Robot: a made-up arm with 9 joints. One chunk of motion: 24 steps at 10 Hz.
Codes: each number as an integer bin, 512 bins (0 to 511) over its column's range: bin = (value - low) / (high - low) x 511, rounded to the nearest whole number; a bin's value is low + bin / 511 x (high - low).
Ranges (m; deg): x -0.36..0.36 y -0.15..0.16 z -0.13..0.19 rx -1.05..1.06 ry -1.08..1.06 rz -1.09..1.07
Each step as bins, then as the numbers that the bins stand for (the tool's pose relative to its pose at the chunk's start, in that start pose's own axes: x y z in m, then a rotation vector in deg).
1 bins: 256 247 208 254 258 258
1 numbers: 0.0007 -0.0002 0.0003 0.00 0.00 0.00
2 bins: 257 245 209 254 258 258
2 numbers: 0.0021 -0.0014 0.0009 0.00 0.00 0.00
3 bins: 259 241 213 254 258 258
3 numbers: 0.0049 -0.0038 0.0034 0.00 0.00 0.00
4 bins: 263 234 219 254 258 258
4 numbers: 0.0106 -0.0080 0.0071 0.00 0.00 0.00
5 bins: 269 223 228 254 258 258
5 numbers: 0.0190 -0.0147 0.0128 0.00 0.00 0.00
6 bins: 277 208 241 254 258 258
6 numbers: 0.0303 -0.0238 0.0209 0.00 0.00 0.00
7 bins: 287 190 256 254 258 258
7 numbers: 0.0444 -0.0347 0.0303 0.00 0.00 0.00
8 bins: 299 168 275 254 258 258
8 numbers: 0.0613 -0.0481 0.0422 0.00 0.00 0.00
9 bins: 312 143 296 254 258 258
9 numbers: 0.0796 -0.0632 0.0554 0.00 0.00 0.00
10 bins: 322 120 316 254 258 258
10 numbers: 0.0937 -0.0772 0.0679 0.00 0.00 0.00
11 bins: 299 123 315 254 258 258
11 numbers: 0.0613 -0.0754 0.0673 0.00 0.00 0.00
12 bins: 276 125 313 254 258 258
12 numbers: 0.0289 -0.0742 0.0660 0.00 0.00 0.00
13 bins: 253 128 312 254 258 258
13 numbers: -0.0035 -0.0723 0.0654 0.00 0.00 0.00
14 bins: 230 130 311 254 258 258
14 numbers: -0.0359 -0.0711 0.0648 0.00 0.00 0.00
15 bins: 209 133 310 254 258 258
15 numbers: -0.0655 -0.0693 0.0641 0.00 0.00 0.00
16 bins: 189 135 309 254 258 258
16 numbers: -0.0937 -0.0681 0.0635 0.00 0.00 0.00
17 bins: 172 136 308 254 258 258
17 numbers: -0.1177 -0.0675 0.0629 0.00 0.00 0.00
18 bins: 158 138 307 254 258 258
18 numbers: -0.1374 -0.0663 0.0623 0.00 0.00 0.00
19 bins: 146 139 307 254 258 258
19 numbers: -0.1543 -0.0657 0.0623 0.00 0.00 0.00
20 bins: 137 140 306 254 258 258
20 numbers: -0.1670 -0.0651 0.0616 0.00 0.00 0.00
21 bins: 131 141 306 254 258 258
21 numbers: -0.1754 -0.0645 0.0616 0.00 0.00 0.00
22 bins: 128 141 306 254 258 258
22 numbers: -0.1796 -0.0645 0.0616 0.00 0.00 0.00
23 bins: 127 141 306 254 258 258
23 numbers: -0.1811 -0.0645 0.0616 0.00 0.00 0.00
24 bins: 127 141 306 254 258 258
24 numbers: -0.1811 -0.0645 0.0616 0.00 0.00 0.00
